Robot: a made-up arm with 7 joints. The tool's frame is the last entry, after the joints.
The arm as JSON. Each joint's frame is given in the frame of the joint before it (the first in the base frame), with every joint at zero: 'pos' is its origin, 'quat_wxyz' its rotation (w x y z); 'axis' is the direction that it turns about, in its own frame. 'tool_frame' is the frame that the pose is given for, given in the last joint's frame.
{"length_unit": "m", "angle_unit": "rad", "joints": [
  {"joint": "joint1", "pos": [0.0, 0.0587, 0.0], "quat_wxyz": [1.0, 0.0, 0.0, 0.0], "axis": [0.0, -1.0, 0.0]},
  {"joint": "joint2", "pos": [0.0, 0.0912, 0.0], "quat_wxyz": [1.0, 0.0, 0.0, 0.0], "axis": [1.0, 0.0, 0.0]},
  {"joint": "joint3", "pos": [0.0, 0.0, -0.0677], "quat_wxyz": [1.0, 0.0, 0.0, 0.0], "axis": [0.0, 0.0, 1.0]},
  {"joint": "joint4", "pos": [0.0, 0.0, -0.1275], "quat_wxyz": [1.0, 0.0, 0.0, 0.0], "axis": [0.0, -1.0, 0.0]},
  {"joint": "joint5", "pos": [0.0, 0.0, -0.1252], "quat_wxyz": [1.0, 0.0, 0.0, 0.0], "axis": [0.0, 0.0, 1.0]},
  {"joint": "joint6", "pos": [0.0, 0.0, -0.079], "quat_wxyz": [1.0, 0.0, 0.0, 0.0], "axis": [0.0, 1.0, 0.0]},
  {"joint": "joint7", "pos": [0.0, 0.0, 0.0], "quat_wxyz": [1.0, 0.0, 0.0, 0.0], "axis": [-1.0, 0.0, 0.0]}
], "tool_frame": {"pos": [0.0, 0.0, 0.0], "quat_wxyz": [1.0, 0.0, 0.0, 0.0]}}
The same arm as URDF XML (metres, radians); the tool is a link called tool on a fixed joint. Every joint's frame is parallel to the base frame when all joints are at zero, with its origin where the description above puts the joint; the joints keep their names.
<robot name="arm">
<joint name="joint1" type="continuous"><parent link="base"/><child link="link1"/><origin xyz="0 0.0587 0"/><axis xyz="0 -1 0"/></joint>
<joint name="joint2" type="continuous"><parent link="link1"/><child link="link2"/><origin xyz="0 0.0912 0"/><axis xyz="1 0 0"/></joint>
<joint name="joint3" type="continuous"><parent link="link2"/><child link="link3"/><origin xyz="0 0 -0.0677"/><axis xyz="0 0 1"/></joint>
<joint name="joint4" type="continuous"><parent link="link3"/><child link="link4"/><origin xyz="0 0 -0.1275"/><axis xyz="0 -1 0"/></joint>
<joint name="joint5" type="continuous"><parent link="link4"/><child link="link5"/><origin xyz="0 0 -0.1252"/><axis xyz="0 0 1"/></joint>
<joint name="joint6" type="continuous"><parent link="link5"/><child link="link6"/><origin xyz="0 0 -0.079"/><axis xyz="0 1 0"/></joint>
<joint name="joint7" type="continuous"><parent link="link6"/><child link="link7"/><origin xyz="0 0 0"/><axis xyz="-1 0 0"/></joint>
<joint name="tool_fixed" type="fixed"><parent link="link7"/><child link="tool"/><origin xyz="0 0 0"/></joint>
<link name="base"/>
<link name="link1"/>
<link name="link2"/>
<link name="link3"/>
<link name="link4"/>
<link name="link5"/>
<link name="link6"/>
<link name="link7"/>
<link name="tool"/>
</robot>

